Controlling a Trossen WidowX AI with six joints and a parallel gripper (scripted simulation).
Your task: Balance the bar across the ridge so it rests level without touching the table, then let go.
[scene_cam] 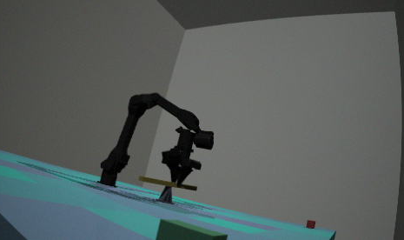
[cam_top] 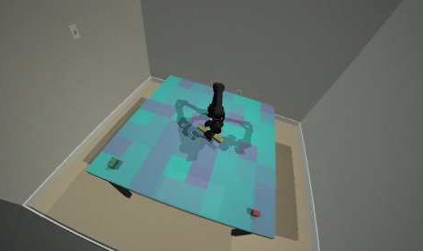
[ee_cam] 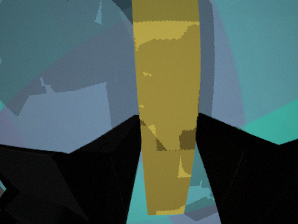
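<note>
Right now the yellow bar is 1 cm behind my gripper tip and 3 cm to the right of it. Round my gripper tip: green block 45 cm ahead, 58 cm to the right, 5 cm below; small red cube 45 cm ahead, 42 cm to the left, 5 cm below.
</note>
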